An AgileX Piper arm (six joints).
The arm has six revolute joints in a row. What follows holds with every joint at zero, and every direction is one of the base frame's.
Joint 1 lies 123 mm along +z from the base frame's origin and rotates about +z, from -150 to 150 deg.
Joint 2 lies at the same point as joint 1 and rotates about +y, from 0 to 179.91 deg.
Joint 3 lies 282.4 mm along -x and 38.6 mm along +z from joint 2 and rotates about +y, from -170 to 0 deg.
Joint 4 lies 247.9 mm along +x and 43.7 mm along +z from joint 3 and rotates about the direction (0.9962, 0, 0.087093), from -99.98 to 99.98 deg.
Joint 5 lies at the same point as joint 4 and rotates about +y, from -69.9 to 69.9 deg.
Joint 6 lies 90.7 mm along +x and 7.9 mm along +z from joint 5 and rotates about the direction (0.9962, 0, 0.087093), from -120 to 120 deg.
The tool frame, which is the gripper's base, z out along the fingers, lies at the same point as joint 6; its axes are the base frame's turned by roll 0, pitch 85.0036 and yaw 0 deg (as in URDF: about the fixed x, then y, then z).
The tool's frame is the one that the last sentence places.
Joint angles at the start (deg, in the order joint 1, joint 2, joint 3, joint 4, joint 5, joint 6): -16.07 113.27 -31.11 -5.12 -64.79 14.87
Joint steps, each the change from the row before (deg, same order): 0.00 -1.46 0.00 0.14 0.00 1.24; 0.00 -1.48 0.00 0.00 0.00 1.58; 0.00 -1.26 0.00 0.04 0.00 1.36; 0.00 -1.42 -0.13 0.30 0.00 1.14; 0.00 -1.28 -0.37 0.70 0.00 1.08; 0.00 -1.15 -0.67 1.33 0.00 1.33; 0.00 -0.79 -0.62 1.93 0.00 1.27; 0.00 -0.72 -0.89 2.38 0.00 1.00; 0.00 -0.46 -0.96 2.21 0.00 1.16
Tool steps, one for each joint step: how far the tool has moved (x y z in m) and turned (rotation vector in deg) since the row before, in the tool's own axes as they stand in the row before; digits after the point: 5 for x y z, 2 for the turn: -0.00768 0.00164 -0.00144 -0.21 -1.45 1.18; -0.00769 0.00203 -0.00146 -0.38 -1.43 1.46; -0.00652 0.00186 -0.00123 -0.32 -1.22 1.28; -0.00791 0.00203 -0.00092 -0.21 -1.56 1.15; -0.00827 0.00165 0.00011 0.06 -1.78 1.27; -0.00905 0.00110 0.00135 0.48 -2.15 1.80; -0.00734 -0.00016 0.00154 1.06 -1.99 2.06; -0.00818 -0.00019 0.00260 1.29 -2.35 2.03; -0.00694 -0.00010 0.00313 1.17 -2.13 2.16
